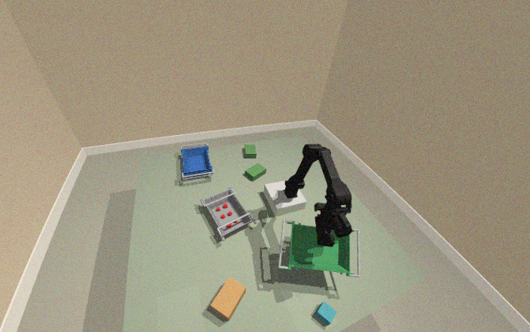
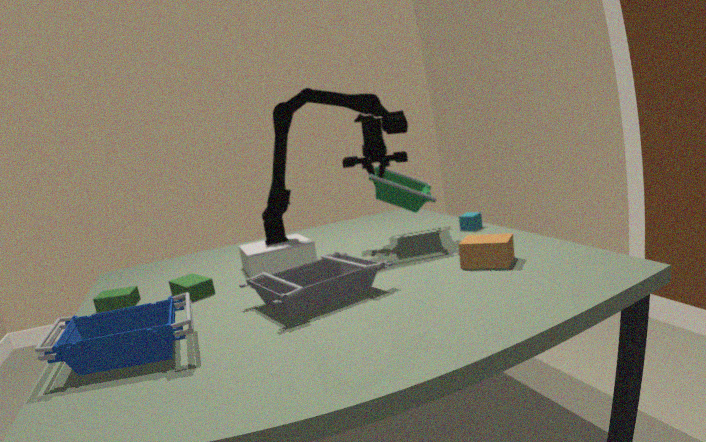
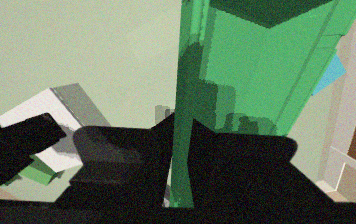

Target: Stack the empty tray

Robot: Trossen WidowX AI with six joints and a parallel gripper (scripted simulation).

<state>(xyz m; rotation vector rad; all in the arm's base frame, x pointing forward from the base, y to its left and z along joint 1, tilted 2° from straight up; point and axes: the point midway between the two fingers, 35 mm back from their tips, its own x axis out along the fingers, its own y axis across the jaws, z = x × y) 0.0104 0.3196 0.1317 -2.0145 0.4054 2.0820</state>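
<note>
Right now the green tray is 7 cm to the left of my gripper tip and 2 cm ahead of it. From my gripper tip the other things lie so: orange block 40 cm ahead, 14 cm below, 13 cm to the left; cyan block 27 cm to the left, 14 cm below, 5 cm ahead; red block 41 cm ahead, 32 cm to the right, 15 cm below.
</note>
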